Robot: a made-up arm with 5 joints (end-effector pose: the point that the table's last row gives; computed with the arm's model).
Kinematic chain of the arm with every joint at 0, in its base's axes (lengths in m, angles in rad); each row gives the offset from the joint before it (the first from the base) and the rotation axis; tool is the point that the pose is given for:
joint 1: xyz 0 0 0.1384 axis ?
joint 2: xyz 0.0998 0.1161 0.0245 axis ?
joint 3: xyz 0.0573 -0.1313 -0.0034 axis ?
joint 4: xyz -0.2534 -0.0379 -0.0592 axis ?
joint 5: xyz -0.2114 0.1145 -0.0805 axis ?
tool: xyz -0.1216 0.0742 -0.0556
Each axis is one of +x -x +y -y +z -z.
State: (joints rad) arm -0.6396 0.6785 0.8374 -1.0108 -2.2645
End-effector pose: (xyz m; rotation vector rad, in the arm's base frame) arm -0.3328 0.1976 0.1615 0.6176 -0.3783 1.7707
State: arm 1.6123 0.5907 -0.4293 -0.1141 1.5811
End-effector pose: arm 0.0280 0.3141 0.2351 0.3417 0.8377 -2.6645
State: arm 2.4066 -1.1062 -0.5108 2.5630 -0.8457
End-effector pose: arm -0.2478 0.3962 -0.1737 0.8415 -2.3335 1.0447
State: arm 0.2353 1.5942 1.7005 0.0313 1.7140
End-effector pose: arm -0.0320 0.3492 -0.1184 2.0579 0.0347 1.8855
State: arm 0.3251 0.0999 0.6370 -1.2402 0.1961
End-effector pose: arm -0.0408 0.4904 0.2857 1.1847 -0.3983 -1.0628
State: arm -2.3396 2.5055 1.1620 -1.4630 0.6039
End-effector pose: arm -0.5278 -0.1932 0.0514 -1.0415 -0.3476 -0.0239
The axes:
joint 1: -z
joint 2: +y
joint 3: -z
joint 4: -x
joint 5: -z

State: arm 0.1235 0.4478 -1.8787 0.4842 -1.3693
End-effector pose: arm 0.2361 -0.5560 -0.1430 -0.0473 -0.2151 3.0844
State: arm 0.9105 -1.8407 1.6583 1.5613 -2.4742
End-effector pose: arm 0.4275 0.1239 0.0978 -0.1663 -0.2406 0.0044
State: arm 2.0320 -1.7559 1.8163 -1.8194 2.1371
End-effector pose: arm 0.3015 -0.0660 0.3215 2.0363 -1.8476 0.4970
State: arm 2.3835 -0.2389 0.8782 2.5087 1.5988
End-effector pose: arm 0.2722 0.1383 -0.0266 1.6445 -1.7123 0.5287
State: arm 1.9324 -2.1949 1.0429 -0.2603 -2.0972
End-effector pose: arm 0.2144 -0.4900 0.1149 -2.4126 -0.2649 -0.2522
